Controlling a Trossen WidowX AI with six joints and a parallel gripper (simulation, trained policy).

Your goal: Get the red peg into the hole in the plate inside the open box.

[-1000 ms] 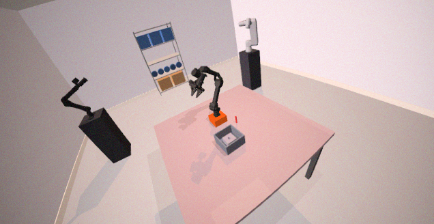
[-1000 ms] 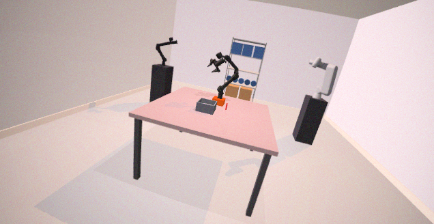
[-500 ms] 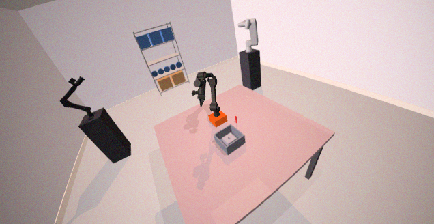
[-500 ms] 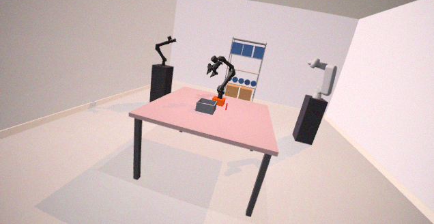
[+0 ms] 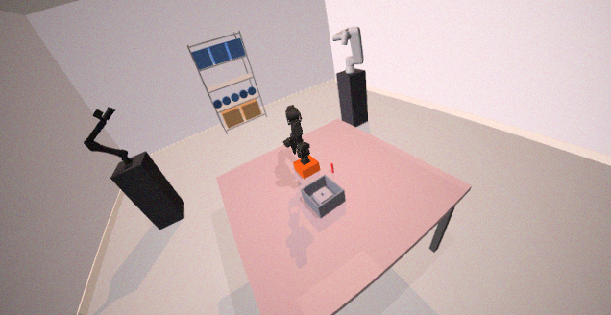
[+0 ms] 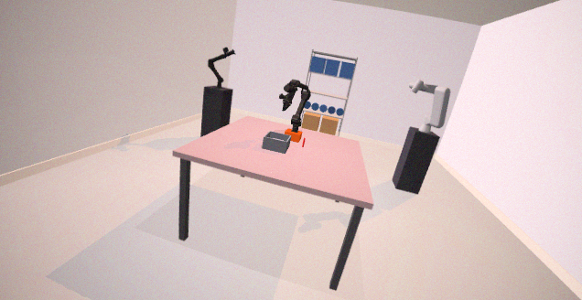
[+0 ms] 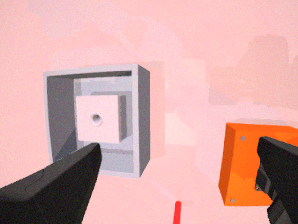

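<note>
The red peg is 1 cm behind my gripper tip, 22 cm to the left of it and 23 cm below it. From my gripper tip the other things lie so: grey box: 16 cm ahead, 3 cm to the left, 25 cm below.
</note>
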